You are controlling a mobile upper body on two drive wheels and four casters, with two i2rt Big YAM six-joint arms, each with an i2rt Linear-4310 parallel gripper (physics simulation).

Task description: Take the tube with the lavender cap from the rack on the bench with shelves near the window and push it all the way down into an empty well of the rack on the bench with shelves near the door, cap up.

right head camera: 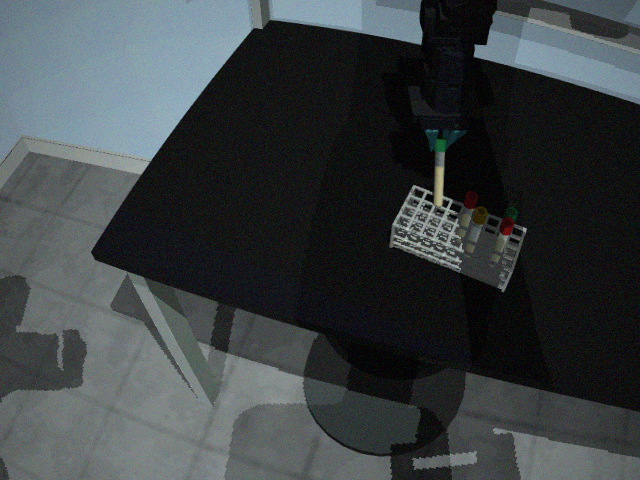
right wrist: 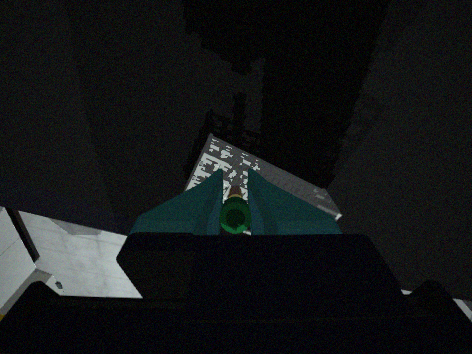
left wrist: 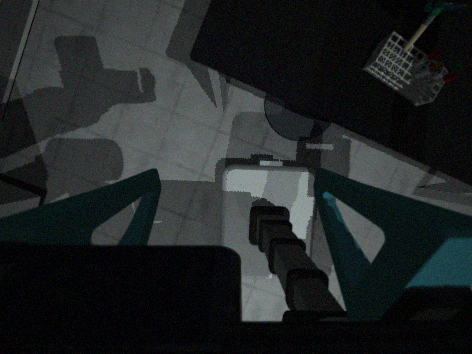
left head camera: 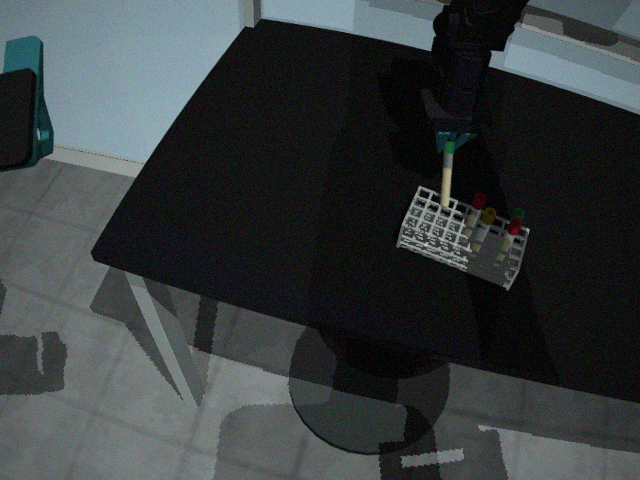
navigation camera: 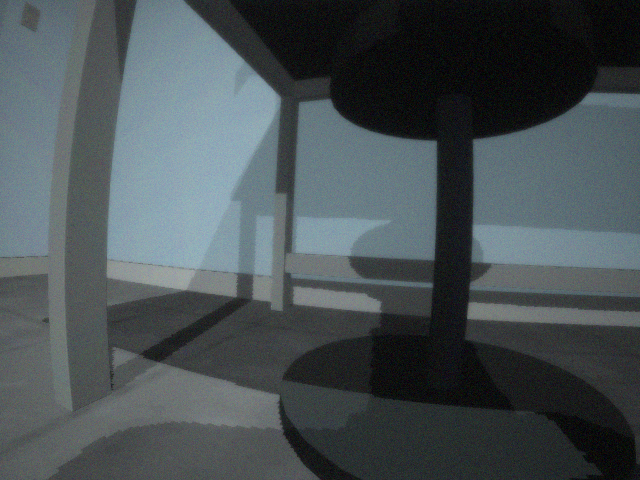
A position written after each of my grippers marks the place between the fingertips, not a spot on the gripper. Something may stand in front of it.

In view: my left gripper (left wrist: pixel 237 177) and my right gripper (right wrist: pixel 235 176).
